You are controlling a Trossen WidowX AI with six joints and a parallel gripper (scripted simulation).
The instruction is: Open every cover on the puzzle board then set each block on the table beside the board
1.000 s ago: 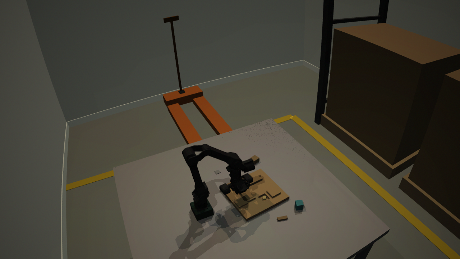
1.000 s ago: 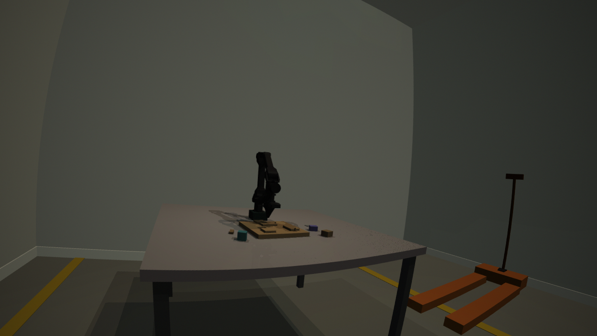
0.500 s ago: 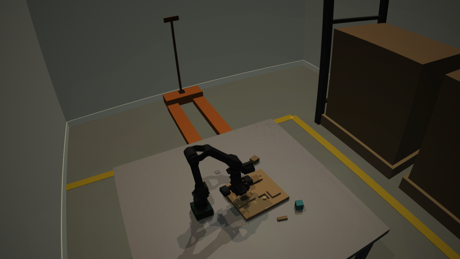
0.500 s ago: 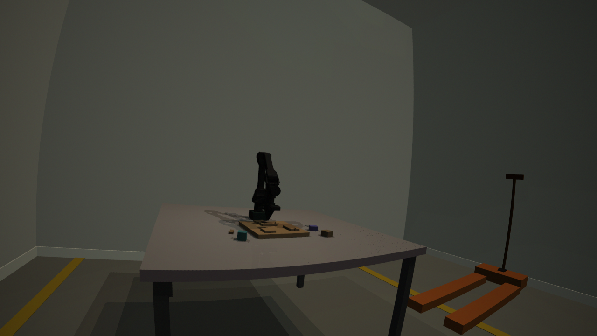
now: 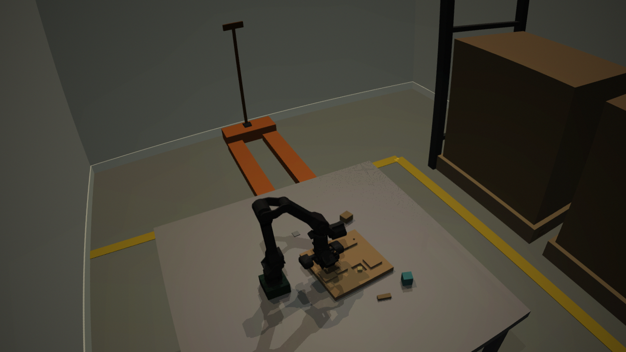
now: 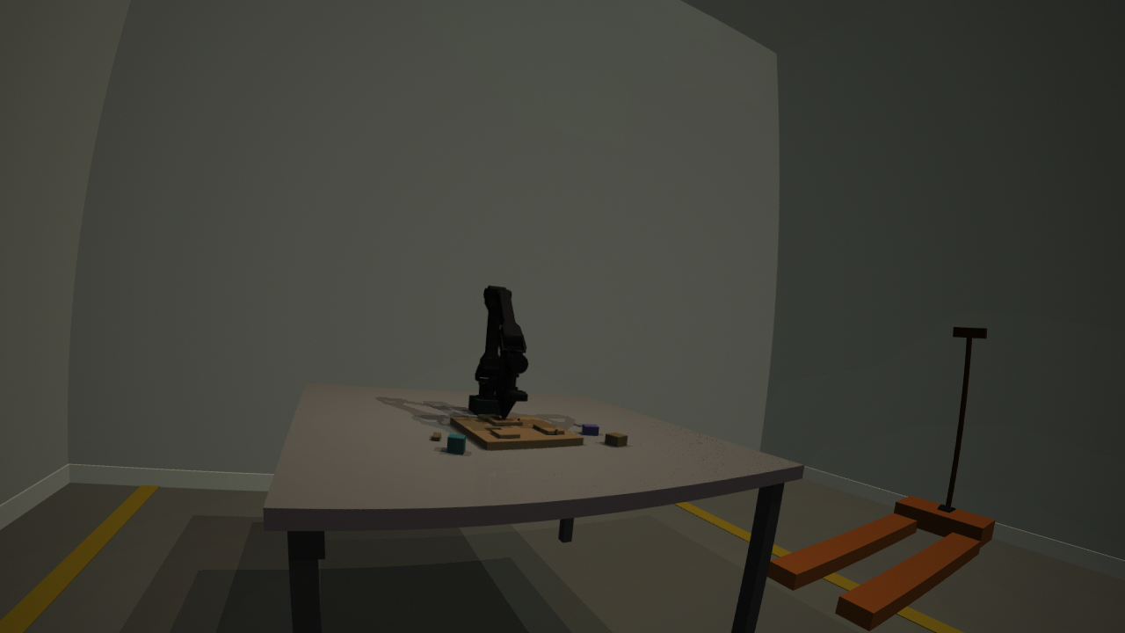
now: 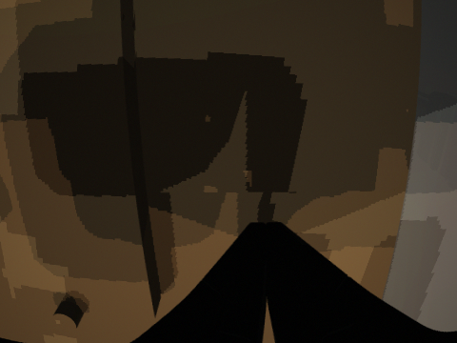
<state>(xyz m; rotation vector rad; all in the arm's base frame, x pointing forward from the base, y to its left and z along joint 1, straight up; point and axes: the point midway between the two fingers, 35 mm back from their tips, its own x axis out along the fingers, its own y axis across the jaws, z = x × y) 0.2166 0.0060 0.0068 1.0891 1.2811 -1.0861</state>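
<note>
The wooden puzzle board lies 10 cm ahead of my gripper tip, 2 cm to the left of it and 1 cm below it. From my gripper tip the other things lie so: purple block: 26 cm to the left, 10 cm ahead, 1 cm below; grey tile: 28 cm to the left, 2 cm below, 2 cm behind; small flat brown piece: 24 cm to the right, 17 cm ahead, 2 cm below.
</note>
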